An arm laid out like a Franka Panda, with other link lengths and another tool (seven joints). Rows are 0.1 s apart.
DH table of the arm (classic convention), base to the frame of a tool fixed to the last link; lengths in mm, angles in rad. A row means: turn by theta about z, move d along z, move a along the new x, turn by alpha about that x. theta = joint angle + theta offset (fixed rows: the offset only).
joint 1: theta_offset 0; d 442.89; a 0; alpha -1.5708
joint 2: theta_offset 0; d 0; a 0; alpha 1.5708
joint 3: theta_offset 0; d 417.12; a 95.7; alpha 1.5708
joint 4: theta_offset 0; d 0; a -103.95; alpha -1.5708
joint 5: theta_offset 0; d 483.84; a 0; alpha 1.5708
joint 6: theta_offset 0; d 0; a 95.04; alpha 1.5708
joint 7: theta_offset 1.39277; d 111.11; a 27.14; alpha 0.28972
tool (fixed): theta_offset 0; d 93.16; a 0; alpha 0
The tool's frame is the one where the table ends.
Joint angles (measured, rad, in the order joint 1, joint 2, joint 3, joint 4, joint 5, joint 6, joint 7), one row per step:
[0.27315 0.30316 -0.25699 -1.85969 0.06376 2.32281 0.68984]
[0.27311 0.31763 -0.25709 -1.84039 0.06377 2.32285 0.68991]
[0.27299 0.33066 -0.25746 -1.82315 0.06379 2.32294 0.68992]
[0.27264 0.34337 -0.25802 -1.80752 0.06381 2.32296 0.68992]
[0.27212 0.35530 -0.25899 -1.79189 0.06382 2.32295 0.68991]
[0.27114 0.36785 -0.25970 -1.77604 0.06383 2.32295 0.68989]
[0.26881 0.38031 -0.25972 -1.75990 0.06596 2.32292 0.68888]
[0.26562 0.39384 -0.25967 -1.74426 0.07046 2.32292 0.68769]
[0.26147 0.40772 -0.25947 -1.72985 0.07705 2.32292 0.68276]
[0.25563 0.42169 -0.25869 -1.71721 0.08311 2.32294 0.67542]
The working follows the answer.
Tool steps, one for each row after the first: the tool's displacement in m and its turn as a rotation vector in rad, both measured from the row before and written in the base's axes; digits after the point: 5 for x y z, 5 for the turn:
[0.00709 0.00103 0.00022 -0.00338 -0.00535 0.00129]
[0.00630 0.00068 0.00008 -0.00312 -0.00475 0.00091]
[0.00566 0.00027 -0.00068 -0.00313 -0.00340 0.00043]
[0.00561 -0.00016 -0.00008 -0.00307 -0.00415 -0.00006]
[0.00565 -0.00031 -0.00051 -0.00316 -0.00376 -0.00019]
[0.00569 -0.00070 -0.00044 -0.00128 -0.00404 -0.00097]
[0.00545 -0.00123 -0.00176 0.00044 -0.00259 -0.00283]
[0.00507 -0.00183 -0.00291 0.00143 -0.00093 -0.00115]
[0.00450 -0.00299 -0.00415 0.00069 0.00106 0.00019]

Tool pose at each row, in the base's axes (x y z in m, rotation vector in rad; rounded; the steps above come from the unrounded poses):
[0.81015 -0.00878 0.45572 -1.40377 2.44098 -0.51135]
[0.81725 -0.00775 0.45594 -1.40342 2.43599 -0.51851]
[0.82354 -0.00708 0.45601 -1.40287 2.43175 -0.52506]
[0.82921 -0.00680 0.45533 -1.40258 2.42895 -0.53095]
[0.83481 -0.00697 0.45525 -1.40125 2.42596 -0.53731]
[0.84046 -0.00727 0.45474 -1.40004 2.42338 -0.54356]
[0.84616 -0.00798 0.45430 -1.39701 2.42110 -0.54774]
[0.85160 -0.00921 0.45254 -1.39206 2.42139 -0.54933]
[0.85667 -0.01104 0.44963 -1.38962 2.42153 -0.54829]
[0.86118 -0.01403 0.44548 -1.39019 2.42216 -0.54675]

